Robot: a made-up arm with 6 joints.
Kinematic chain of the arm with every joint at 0, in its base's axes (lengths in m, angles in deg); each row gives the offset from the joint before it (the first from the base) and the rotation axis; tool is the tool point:
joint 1: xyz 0 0 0.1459 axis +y
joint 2: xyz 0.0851 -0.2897 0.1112 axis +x
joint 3: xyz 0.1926 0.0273 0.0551 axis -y
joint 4: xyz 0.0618 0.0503 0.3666 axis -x
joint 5: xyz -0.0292 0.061 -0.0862 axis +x
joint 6: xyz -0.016 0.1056 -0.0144 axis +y
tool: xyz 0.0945 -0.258 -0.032
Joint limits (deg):
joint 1: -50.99..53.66
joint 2: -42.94..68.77
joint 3: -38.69..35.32
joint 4: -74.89..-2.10
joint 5: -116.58..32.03
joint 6: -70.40..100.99
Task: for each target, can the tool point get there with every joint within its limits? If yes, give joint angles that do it. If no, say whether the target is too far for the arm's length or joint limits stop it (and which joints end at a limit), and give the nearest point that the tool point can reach.
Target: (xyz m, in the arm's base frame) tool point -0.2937 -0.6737 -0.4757
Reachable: no: joint limits stop it (at a limit: joint 1, joint 2, joint 3, joint 4) | nearest point 0.3852 -0.5225 -0.1169 | short by 0.783 m
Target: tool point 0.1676 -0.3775 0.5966
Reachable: yes | joints -12.63 54.47 20.71 -54.55 1.15 51.02
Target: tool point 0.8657 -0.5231 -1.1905
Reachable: no: too far | nearest point 0.6455 -0.6157 -0.2241 | short by 0.995 m
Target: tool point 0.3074 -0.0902 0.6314
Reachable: yes | joints 7.60 -24.04 18.40 -45.20 -87.59 22.77
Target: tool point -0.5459 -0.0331 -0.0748
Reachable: no: joint limits stop it (at a limit: joint 1, joint 2, joint 3, joint 5, joint 6) | nearest point -0.2982 0.0505 0.3611 | short by 0.508 m
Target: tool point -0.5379 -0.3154 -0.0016
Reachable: no: joint limits stop it (at a limit: joint 1, joint 3, joint 5, joint 6) | nearest point -0.4213 -0.3397 0.4636 | short by 0.480 m
